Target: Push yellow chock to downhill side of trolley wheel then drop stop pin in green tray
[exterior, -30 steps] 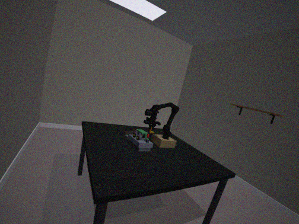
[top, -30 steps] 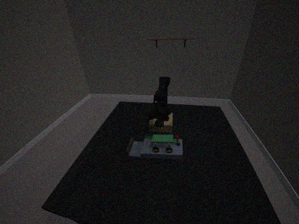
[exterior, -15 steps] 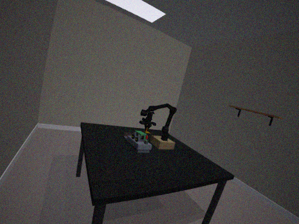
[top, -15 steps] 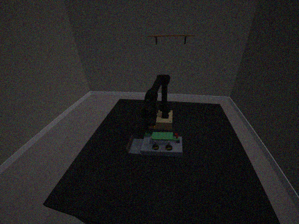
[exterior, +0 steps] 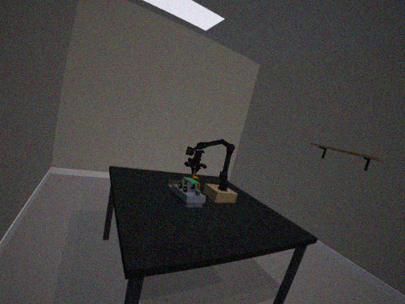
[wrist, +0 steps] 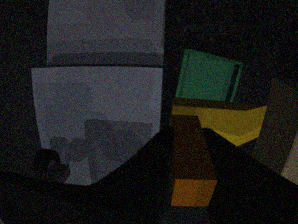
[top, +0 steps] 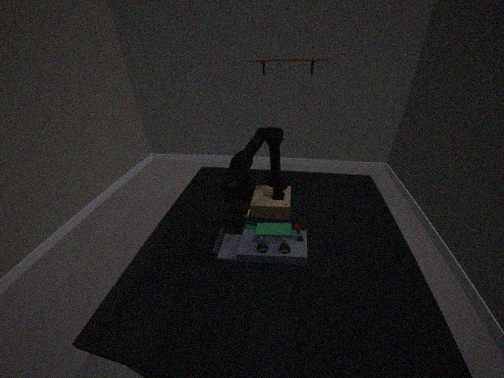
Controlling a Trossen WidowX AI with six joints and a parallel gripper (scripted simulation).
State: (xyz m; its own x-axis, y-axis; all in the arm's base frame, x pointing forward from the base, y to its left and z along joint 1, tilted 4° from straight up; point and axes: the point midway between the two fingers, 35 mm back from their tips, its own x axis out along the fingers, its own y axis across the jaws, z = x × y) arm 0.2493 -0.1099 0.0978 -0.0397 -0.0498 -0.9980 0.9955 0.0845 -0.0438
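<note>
The yellow chock is 20 mm behind my gripper tip and 10 mm below it. Round my gripper tip: trolley: 150 mm to the left, 70 mm ahead, 40 mm below; red-headed stop pin: 250 mm to the left, 40 mm ahead, 30 mm below.
</note>
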